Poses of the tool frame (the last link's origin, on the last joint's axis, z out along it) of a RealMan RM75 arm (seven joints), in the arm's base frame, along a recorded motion.
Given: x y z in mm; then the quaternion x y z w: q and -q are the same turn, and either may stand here.
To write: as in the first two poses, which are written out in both.
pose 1, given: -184 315 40 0.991 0.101 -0.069 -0.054
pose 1, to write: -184 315 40 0.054 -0.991 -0.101 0.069
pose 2, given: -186 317 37 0.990 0.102 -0.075 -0.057
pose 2, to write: -186 317 37 0.057 -0.990 -0.102 0.075
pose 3, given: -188 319 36 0.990 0.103 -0.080 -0.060
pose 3, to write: -188 319 36 0.060 -0.990 -0.103 0.080
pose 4, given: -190 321 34 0.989 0.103 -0.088 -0.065
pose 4, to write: -190 321 34 0.065 -0.989 -0.103 0.088
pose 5, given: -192 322 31 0.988 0.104 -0.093 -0.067
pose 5, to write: -192 322 31 0.067 -0.988 -0.104 0.093
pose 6, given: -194 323 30 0.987 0.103 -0.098 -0.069
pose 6, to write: -194 323 30 0.069 -0.987 -0.103 0.098
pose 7, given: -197 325 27 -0.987 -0.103 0.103 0.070
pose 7, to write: -197 325 27 0.070 -0.987 -0.103 0.103
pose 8, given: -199 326 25 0.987 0.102 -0.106 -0.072
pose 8, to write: -199 326 25 0.072 -0.987 -0.102 0.106
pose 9, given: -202 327 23 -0.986 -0.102 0.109 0.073
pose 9, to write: -202 327 23 0.073 -0.986 -0.102 0.109
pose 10, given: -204 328 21 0.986 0.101 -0.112 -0.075
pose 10, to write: -204 328 21 0.075 -0.986 -0.101 0.112
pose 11, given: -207 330 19 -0.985 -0.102 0.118 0.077
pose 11, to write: -207 330 19 0.077 -0.985 -0.102 0.118
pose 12, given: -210 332 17 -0.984 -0.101 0.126 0.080
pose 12, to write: -210 332 17 0.080 -0.984 -0.101 0.126
